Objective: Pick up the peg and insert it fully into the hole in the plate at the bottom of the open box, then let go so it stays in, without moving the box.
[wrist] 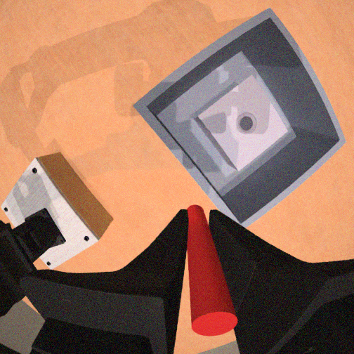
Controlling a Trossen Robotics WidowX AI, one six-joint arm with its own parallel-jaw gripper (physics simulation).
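Note:
My gripper [197, 215] is shut on the red peg [207, 275] at the bottom middle of the wrist view. The peg's near round end faces the camera and its far end shows between the fingertips. The grey open box [180, 161] is at the upper right, turned at an angle. The pale plate [267, 137] lies at its bottom, with a round dark hole [246, 123] near the plate's middle. The peg's far end shows just outside the box's lower left wall, near its lower corner. The height of the peg over the box is hard to tell.
A block [77, 195] with brown side and white top stands at the left, with small dark holes and a black part [41, 234] over it. The orange table top [130, 200] lies between block and box. Shadows of the arm fall at the upper left.

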